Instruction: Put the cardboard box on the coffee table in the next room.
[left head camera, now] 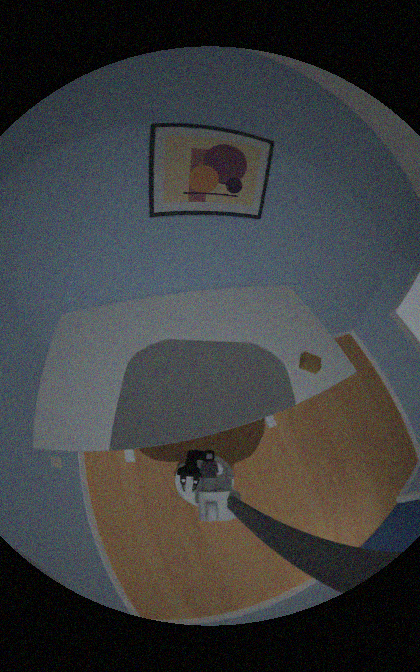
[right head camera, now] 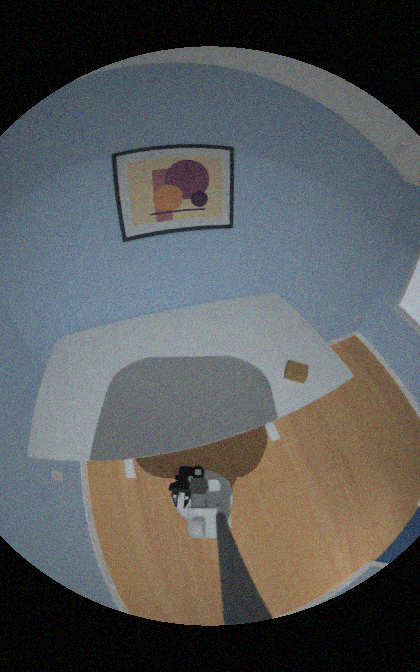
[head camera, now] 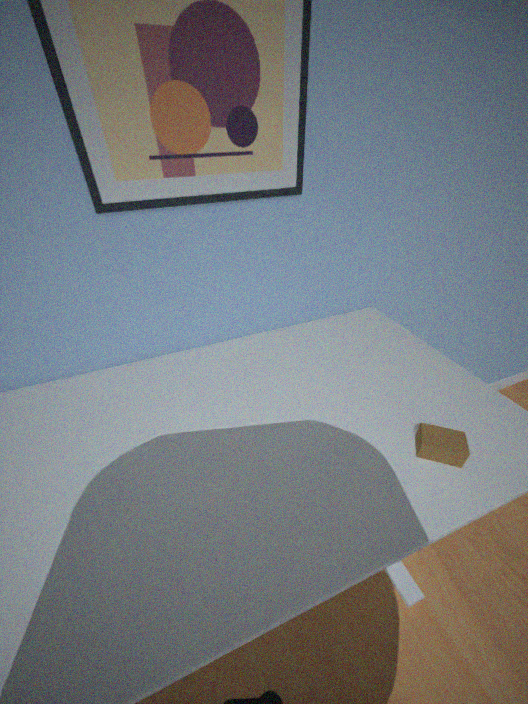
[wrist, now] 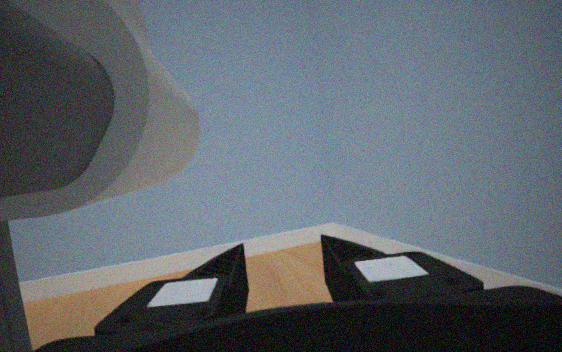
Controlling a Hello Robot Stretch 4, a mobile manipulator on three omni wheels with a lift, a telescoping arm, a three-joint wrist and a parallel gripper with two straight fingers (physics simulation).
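Frame: origin at the robot's base, x left, y back, z up, level; metres.
Where they show: gripper, between the fingertips: (wrist: 284, 262).
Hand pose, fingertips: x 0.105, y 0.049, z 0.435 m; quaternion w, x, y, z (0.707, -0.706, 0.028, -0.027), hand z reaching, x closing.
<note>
After its pixels a point has its place.
The cardboard box (head camera: 442, 445) @(x -0.409, y -0.462, z 0.973 m) (left head camera: 310, 362) (right head camera: 296, 371) is small and brown. It lies on the white table (head camera: 284, 375) @(x -0.124, y -0.787, z 0.923 m) (left head camera: 100, 340) (right head camera: 90, 360), near the table's right end and front edge. My gripper (left head camera: 189, 486) (right head camera: 180, 499) (wrist: 284, 262) @(x 0.105, y 0.049, z 0.435 m) is open, with its two black fingers apart and floor and wall showing between them. It is near my base, in front of the table and well to the left of the box, not touching it. The coffee table does not show in these views.
A blue door (left head camera: 395, 525) (right head camera: 402, 542) shows in part at the right edge. A framed picture (head camera: 204, 196) @(x 0.063, y -0.987, z 1.384 m) (left head camera: 205, 214) (right head camera: 175, 232) hangs on the blue wall behind the table. White table feet (head camera: 406, 585) (left head camera: 130, 455) (right head camera: 130, 468) stand on the wooden floor. My shadow falls across the table.
</note>
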